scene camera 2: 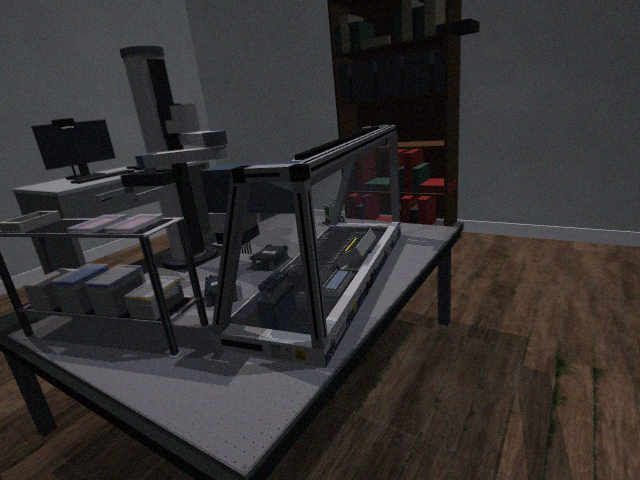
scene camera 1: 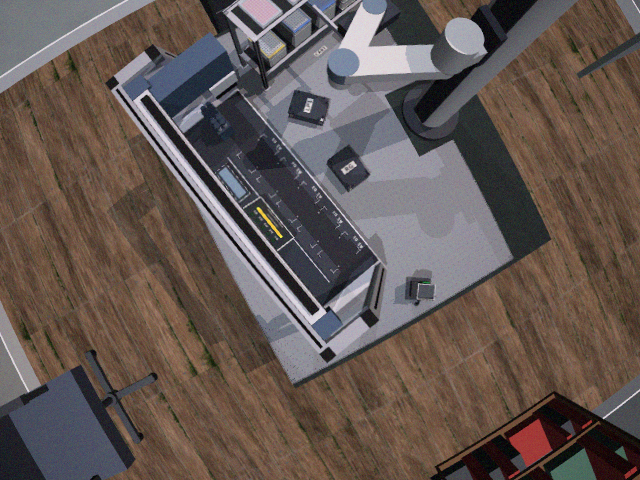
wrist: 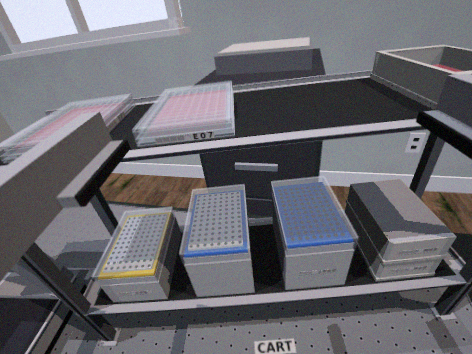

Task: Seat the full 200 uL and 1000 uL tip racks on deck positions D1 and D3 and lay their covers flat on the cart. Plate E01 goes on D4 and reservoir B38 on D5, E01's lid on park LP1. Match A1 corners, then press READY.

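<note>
My gripper (wrist: pixel 266 113) is open and empty, its fingers at the left and right of the wrist view, before the cart. On the lower shelf stand a yellow-rimmed tip rack (wrist: pixel 137 242) (scene camera 1: pixel 271 47) (scene camera 2: pixel 155 294), a blue-rimmed rack with a pale top (wrist: pixel 217 220) (scene camera 1: pixel 296 25) and a rack with a full blue top (wrist: pixel 312 212), all with clear covers. Two stacked grey boxes (wrist: pixel 400 225) stand to their right. Plate E07 (wrist: pixel 190 110) (scene camera 2: pixel 98 223) and another pink plate (wrist: pixel 75 122) (scene camera 2: pixel 135 223) lie on the upper shelf; the second label is unreadable. The deck (scene camera 1: pixel 305 206) shows no racks or plates.
The park LP1 (scene camera 1: pixel 308 107) and a dark stand (scene camera 1: pixel 349 167) (scene camera 2: pixel 268 257) are between deck and arm. A framed enclosure surrounds the deck. Cart posts (scene camera 2: pixel 157 294) flank the shelves. An open tray (wrist: pixel 420 62) is on the upper shelf. A small device (scene camera 1: pixel 424 291) stands near the table edge.
</note>
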